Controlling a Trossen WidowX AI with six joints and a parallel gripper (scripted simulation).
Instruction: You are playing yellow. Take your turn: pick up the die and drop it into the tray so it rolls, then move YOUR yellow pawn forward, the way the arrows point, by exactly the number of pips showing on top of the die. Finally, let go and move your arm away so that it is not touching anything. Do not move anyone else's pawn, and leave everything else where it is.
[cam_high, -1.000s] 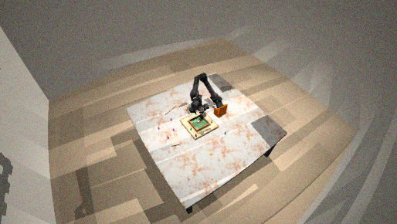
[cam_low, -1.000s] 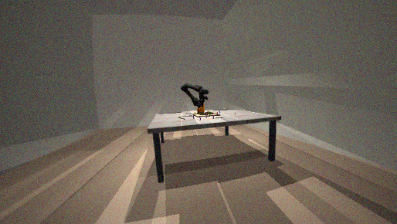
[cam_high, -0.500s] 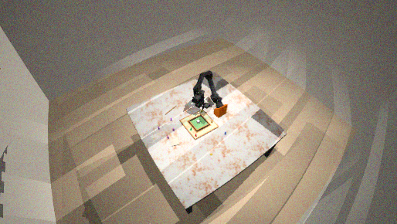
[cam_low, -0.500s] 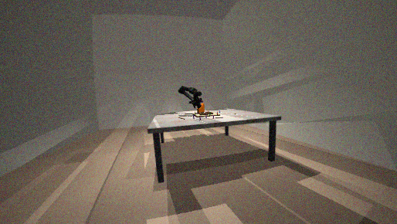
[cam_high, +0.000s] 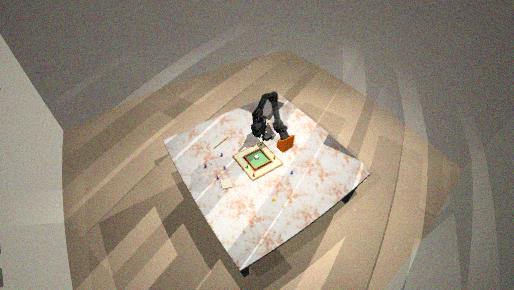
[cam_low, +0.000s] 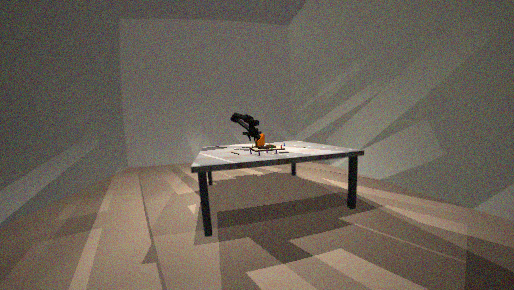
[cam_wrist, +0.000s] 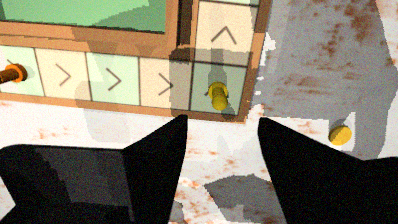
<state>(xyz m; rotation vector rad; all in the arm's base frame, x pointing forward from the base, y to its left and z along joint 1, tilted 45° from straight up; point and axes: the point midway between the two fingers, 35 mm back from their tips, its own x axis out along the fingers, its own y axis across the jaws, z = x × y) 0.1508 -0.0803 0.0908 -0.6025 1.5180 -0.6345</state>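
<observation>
My gripper tip is 50 mm above the yellow pawn. The rest, counted from my gripper tip: orange pawn (10 mm ahead, 180 mm to the left, 50 mm below); green tray (120 mm ahead, 100 mm to the left, 70 mm below); grey die (120 mm ahead, 90 mm to the left, 50 mm below).
</observation>
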